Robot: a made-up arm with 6 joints. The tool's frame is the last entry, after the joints.
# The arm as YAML. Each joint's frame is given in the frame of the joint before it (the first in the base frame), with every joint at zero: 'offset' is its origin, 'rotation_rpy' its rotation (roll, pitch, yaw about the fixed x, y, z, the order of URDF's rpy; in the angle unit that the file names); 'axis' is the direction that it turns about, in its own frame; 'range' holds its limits. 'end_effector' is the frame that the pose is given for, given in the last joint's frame.
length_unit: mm
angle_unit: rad
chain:
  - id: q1
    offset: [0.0, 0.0, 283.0]
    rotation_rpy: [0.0, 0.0, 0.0]
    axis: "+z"
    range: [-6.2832, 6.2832]
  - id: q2
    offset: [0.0, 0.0, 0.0]
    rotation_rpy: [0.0, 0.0, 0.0]
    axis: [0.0, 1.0, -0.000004]
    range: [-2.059, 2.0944]
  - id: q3
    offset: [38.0, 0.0, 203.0]
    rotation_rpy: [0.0, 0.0, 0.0]
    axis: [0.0, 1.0, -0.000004]
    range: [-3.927, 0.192]
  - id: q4
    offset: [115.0, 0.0, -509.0]
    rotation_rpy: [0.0, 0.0, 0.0]
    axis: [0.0, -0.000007, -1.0]
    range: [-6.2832, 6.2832]
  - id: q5
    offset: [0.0, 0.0, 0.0]
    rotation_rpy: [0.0, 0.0, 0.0]
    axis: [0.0, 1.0, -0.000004]
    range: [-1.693, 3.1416]
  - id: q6
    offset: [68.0, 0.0, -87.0]
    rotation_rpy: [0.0, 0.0, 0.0]
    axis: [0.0, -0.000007, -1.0]
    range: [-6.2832, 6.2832]
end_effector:
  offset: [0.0, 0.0, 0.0]
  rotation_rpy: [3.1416, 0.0, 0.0]
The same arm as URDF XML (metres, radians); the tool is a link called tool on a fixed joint. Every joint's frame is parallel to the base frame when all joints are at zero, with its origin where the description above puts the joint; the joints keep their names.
<robot name="arm">
<joint name="tool_joint" type="fixed"><parent link="link6"/><child link="tool"/><origin xyz="0 0 0" rpy="-3.1416 0 0"/></joint>
<joint name="q6" type="revolute"><parent link="link5"/><child link="link6"/><origin xyz="0.068 0 -0.087" rpy="0 0 0"/><axis xyz="0 0 -1"/><limit lower="-6.2832" upper="6.2832"/></joint>
<joint name="q5" type="revolute"><parent link="link4"/><child link="link5"/><origin xyz="0 0 0" rpy="0 0 0"/><axis xyz="0 1 0"/><limit lower="-1.693" upper="3.1416"/></joint>
<joint name="q4" type="revolute"><parent link="link3"/><child link="link4"/><origin xyz="0.115 0 -0.509" rpy="0 0 0"/><axis xyz="0 0 -1"/><limit lower="-6.2832" upper="6.2832"/></joint>
<joint name="q3" type="revolute"><parent link="link2"/><child link="link3"/><origin xyz="0.038 0 0.203" rpy="0 0 0"/><axis xyz="0 1 0"/><limit lower="-3.927" upper="0.192"/></joint>
<joint name="q2" type="revolute"><parent link="link1"/><child link="link2"/><origin xyz="0 0 0" rpy="0 0 0"/><axis xyz="0 1 0"/><limit lower="-2.059" upper="2.0944"/></joint>
<joint name="q1" type="revolute"><parent link="base_link"/><child link="link1"/><origin xyz="0 0 0.283" rpy="0 0 0"/><axis xyz="0 0 1"/><limit lower="-6.2832" upper="6.2832"/></joint>
<link name="base_link"/>
<link name="link1"/>
<link name="link2"/>
<link name="link3"/>
<link name="link4"/>
<link name="link5"/>
<link name="link6"/>
<link name="tool"/>
</robot>

